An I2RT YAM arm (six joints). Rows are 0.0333 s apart.
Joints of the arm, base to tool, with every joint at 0 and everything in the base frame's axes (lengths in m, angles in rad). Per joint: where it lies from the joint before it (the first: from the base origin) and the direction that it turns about. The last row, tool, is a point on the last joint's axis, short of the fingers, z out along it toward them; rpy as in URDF.
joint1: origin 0 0 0.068 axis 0 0 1
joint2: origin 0.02 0.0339 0.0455 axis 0 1 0
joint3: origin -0.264 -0.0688 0 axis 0 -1 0
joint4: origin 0.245 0.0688 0.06 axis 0 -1 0
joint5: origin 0.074 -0.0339 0.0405 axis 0 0 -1
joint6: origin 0.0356 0 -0.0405 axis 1 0 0
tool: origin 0 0 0 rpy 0 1.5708 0
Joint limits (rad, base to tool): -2.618..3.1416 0..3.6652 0..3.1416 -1.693..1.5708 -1.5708..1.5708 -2.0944..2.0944
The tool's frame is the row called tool.
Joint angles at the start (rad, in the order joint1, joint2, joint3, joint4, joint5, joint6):
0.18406, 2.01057, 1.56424, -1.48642, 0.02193, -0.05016
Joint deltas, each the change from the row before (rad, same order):
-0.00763, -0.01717, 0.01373, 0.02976, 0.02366, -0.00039
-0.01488, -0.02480, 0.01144, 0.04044, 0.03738, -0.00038
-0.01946, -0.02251, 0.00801, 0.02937, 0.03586, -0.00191
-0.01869, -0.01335, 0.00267, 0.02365, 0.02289, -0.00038
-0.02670, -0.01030, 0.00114, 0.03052, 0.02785, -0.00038
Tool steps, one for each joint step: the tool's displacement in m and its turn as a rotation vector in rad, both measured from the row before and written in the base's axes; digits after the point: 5 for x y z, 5 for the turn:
0.00420, -0.00274, 0.00741, -0.01102, -0.06365, 0.00045
0.00456, -0.00579, 0.00954, -0.02260, -0.08161, -0.00479
0.00303, -0.00769, 0.00874, -0.02539, -0.06427, -0.01065
0.00230, -0.00711, 0.00477, -0.01715, -0.04226, -0.01501
0.00325, -0.01009, 0.00350, -0.02289, -0.04468, -0.02343

